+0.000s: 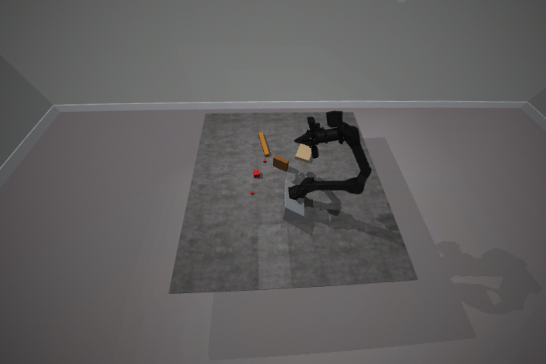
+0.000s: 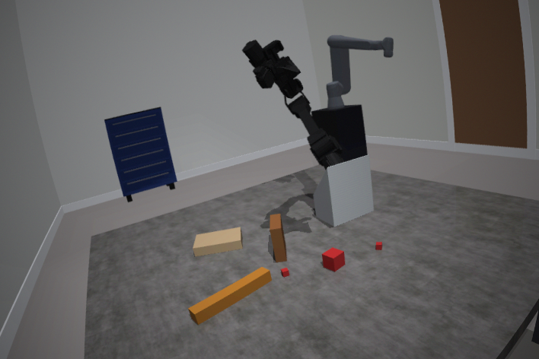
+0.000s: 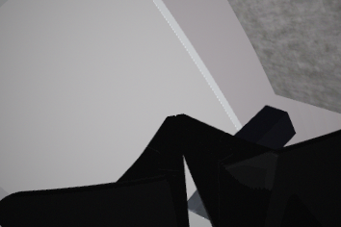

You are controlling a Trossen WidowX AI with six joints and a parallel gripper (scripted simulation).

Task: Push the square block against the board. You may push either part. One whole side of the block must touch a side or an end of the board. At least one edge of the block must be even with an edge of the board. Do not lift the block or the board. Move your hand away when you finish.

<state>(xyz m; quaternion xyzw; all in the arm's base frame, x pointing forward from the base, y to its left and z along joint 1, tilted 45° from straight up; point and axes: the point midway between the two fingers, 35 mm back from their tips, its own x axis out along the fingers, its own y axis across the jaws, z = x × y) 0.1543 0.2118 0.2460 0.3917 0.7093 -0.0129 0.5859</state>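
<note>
My gripper tip is 44 cm above the brown square block, 17 cm short of it and 2 cm to the right of it. The rest, counted from my gripper tip: tan block 48 cm below, 29 cm ahead, 17 cm to the right; orange board 48 cm below, 38 cm ahead, 13 cm to the left; red cube 48 cm below, 19 cm to the left, 12 cm ahead.
</note>
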